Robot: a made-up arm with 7 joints. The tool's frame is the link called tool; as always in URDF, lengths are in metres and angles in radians. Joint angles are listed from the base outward. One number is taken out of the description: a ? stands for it. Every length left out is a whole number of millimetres.
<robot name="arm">
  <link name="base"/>
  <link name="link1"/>
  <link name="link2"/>
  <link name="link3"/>
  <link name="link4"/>
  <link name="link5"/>
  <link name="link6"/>
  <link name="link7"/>
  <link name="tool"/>
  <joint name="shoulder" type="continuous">
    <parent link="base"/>
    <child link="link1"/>
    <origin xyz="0 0 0.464"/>
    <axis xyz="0 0 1"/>
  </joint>
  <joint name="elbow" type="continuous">
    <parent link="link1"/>
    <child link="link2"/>
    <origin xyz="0 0 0"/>
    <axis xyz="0 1 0"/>
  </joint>
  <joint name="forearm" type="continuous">
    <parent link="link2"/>
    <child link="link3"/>
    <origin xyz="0 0 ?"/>
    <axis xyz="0 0 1"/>
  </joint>
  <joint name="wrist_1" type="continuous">
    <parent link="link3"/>
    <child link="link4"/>
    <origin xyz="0.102 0 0"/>
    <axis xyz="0 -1 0"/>
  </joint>
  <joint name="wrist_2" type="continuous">
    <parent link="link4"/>
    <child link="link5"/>
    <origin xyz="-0.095 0 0.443"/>
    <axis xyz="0 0 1"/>
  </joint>
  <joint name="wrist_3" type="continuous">
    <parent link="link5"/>
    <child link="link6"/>
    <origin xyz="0 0 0"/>
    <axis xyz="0 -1 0"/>
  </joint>
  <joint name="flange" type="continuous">
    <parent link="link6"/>
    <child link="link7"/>
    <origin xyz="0.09 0 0"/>
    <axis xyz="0 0 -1"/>
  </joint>
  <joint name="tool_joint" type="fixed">
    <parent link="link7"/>
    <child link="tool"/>
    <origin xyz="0 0 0" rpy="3.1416 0 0"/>
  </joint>
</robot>
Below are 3 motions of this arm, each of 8 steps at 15 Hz.
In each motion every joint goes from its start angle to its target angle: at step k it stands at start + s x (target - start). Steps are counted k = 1, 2, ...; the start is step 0. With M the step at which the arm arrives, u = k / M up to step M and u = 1 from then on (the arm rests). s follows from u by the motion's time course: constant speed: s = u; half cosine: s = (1 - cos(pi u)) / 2; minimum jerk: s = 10 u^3 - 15 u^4 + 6 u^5.
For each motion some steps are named. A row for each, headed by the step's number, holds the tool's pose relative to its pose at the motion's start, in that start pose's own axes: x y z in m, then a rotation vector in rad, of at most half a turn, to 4 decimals.
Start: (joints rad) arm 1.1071 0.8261 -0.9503 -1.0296 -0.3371 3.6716 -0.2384
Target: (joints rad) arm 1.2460 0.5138 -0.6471 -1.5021 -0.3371 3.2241 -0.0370
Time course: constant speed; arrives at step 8
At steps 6, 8:
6: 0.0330 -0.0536 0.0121 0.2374 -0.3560 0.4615
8: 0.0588 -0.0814 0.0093 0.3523 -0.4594 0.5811

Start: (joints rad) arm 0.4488 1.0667 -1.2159 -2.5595 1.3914 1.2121 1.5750
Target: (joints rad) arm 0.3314 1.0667 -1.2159 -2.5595 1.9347 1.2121 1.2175
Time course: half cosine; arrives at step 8
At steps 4, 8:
4: 0.0112 -0.0109 -0.0128 0.0244 -0.3024 -0.2392
8: 0.0242 -0.0209 -0.0273 0.1163 -0.5996 -0.4694

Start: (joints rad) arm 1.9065 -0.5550 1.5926 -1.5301 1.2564 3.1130 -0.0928
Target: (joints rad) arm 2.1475 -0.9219 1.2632 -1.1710 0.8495 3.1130 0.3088
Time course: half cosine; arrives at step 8
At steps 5, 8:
5: -0.0149 -0.2192 -0.1175 0.3065 0.2010 -0.2683
8: -0.0504 -0.3094 -0.2043 0.4722 0.2922 -0.3835

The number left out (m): 0.234
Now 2 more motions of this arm.
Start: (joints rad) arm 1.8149 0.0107 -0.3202 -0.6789 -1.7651 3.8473 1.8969
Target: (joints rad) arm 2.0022 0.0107 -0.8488 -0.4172 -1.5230 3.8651 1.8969
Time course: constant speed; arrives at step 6
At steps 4, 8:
4: 0.0663 0.0139 -0.0511 -0.0935 0.1385 -0.1256
8: 0.0970 0.0076 -0.0744 -0.1194 0.1997 -0.2010

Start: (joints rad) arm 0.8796 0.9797 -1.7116 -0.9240 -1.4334 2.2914 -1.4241
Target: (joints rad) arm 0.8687 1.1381 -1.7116 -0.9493 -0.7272 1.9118 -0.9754
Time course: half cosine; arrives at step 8
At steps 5, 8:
5: 0.0040 0.0340 -0.0256 0.3013 0.2747 0.5015
8: 0.0133 0.0455 -0.0372 0.4735 0.3891 0.6804

